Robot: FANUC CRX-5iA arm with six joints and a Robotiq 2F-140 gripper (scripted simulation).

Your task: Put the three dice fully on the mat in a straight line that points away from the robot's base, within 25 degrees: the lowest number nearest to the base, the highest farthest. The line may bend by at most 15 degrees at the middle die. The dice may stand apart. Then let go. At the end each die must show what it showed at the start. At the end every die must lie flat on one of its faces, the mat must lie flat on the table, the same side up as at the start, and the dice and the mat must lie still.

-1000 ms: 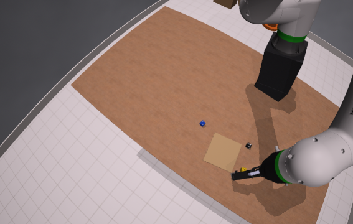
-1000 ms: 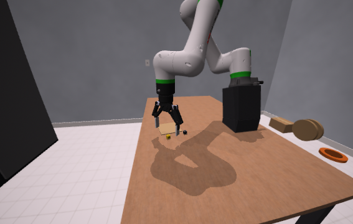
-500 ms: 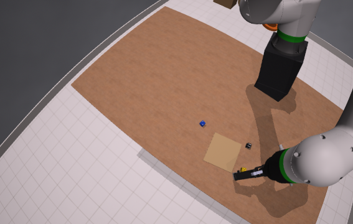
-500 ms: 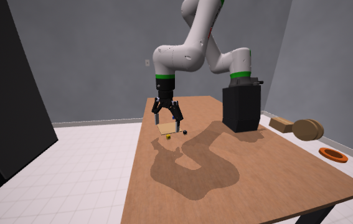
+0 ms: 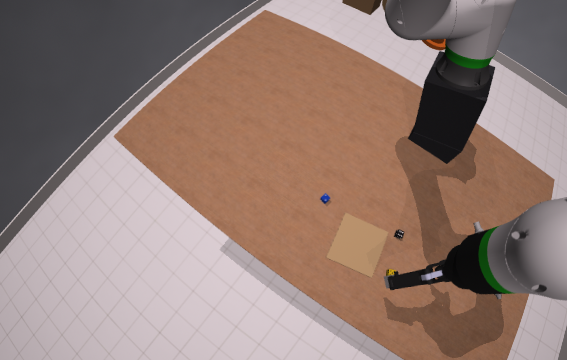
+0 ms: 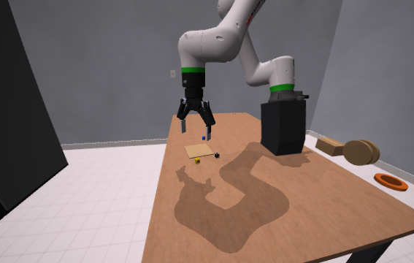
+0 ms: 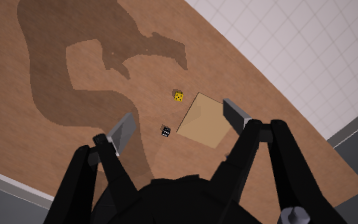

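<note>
Right now my hand is 7 cm past the blue die, 28 cm to the left of it and 15 cm above it. Also, from my hand: yellow die: 1 cm behind, 1 cm to the right, 15 cm below; tan mat: 2 cm behind, 13 cm to the right, 16 cm below; black die: 12 cm behind, 5 cm to the right, 15 cm below.
</note>
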